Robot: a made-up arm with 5 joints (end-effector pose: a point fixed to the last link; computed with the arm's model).
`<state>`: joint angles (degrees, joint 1 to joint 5).
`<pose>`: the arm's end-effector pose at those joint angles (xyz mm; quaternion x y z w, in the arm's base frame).
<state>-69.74 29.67 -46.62 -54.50 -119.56</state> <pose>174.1 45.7 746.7 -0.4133 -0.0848 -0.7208 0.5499</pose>
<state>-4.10 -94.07 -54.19 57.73 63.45</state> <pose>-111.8 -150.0 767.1 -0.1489 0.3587 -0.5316 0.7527</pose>
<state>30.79 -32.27 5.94 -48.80 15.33</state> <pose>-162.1 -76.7 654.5 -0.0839 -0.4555 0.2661 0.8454</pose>
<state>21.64 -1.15 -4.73 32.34 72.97</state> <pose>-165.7 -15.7 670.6 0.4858 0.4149 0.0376 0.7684</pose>
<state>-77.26 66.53 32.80 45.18 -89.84</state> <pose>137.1 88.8 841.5 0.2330 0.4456 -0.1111 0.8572</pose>
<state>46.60 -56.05 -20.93 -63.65 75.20</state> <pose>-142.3 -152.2 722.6 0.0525 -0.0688 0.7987 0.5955</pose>
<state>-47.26 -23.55 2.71 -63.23 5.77</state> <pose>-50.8 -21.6 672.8 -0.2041 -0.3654 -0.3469 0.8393</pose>
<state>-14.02 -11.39 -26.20 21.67 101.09</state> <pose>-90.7 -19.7 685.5 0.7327 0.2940 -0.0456 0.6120</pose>
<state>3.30 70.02 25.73 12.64 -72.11</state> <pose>-270.3 197.4 742.0 -0.1035 0.2984 0.1649 0.9344</pose>
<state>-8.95 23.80 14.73 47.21 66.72</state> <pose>-118.9 47.8 688.7 0.7127 0.4258 -0.2244 0.5103</pose>
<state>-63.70 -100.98 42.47 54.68 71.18</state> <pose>-170.8 -98.2 907.3 0.0217 -0.3693 -0.8357 0.4059</pose>
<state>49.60 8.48 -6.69 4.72 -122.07</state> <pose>-233.5 -63.7 541.2 -0.7589 -0.4405 0.1398 0.4588</pose>
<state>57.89 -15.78 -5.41 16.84 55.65</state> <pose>-198.0 -86.0 660.2 0.1364 0.2783 0.3700 0.8758</pose>
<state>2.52 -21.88 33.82 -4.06 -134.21</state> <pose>-150.3 -127.6 612.8 -0.8911 0.1508 -0.3837 0.1894</pose>
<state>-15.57 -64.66 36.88 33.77 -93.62</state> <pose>-180.5 -173.3 699.5 -0.7033 0.4065 -0.5256 0.2526</pose>
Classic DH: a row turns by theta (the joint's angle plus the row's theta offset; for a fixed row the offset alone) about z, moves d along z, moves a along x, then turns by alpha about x. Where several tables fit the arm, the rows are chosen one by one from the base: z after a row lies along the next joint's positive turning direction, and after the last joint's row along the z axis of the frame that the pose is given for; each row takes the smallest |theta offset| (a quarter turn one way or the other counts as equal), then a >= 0, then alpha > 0; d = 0 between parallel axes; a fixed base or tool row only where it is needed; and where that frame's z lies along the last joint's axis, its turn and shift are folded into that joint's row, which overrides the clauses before.
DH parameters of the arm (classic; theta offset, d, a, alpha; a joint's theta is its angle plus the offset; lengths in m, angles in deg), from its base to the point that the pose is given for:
base (fixed): -60.01 0.2255 0.0543 17.74
joint 1: -14.43 0.6166 -0.1492 -87.25
joint 2: -4.63 -0.024 -0.0289 -109.9
joint 3: -75.36 0.1617 0.0663 90
joint 4: 85.37 -0.015 0.0209 87.07
joint 5: -84.25 -0.008 -0.0502 78.21
tool (fixed): 81.87 0.0219 0 0

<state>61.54 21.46 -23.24 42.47 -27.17</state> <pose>-360.3 -86.3 601.9 -0.4232 0.1877 0.6378 0.6155</pose>
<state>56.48 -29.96 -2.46 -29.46 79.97</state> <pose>-167.2 -132.3 688.2 0.2860 0.0567 0.6381 0.7126</pose>
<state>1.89 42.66 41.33 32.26 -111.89</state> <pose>-254.5 130.5 640.8 -0.5365 0.3680 0.1562 0.7432</pose>
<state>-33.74 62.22 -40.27 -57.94 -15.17</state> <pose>-67.0 198.8 867.6 0.5391 -0.4716 -0.1248 0.6866</pose>
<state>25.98 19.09 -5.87 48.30 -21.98</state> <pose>-272.3 59.5 641.2 -0.2233 0.4027 0.3219 0.8272</pose>
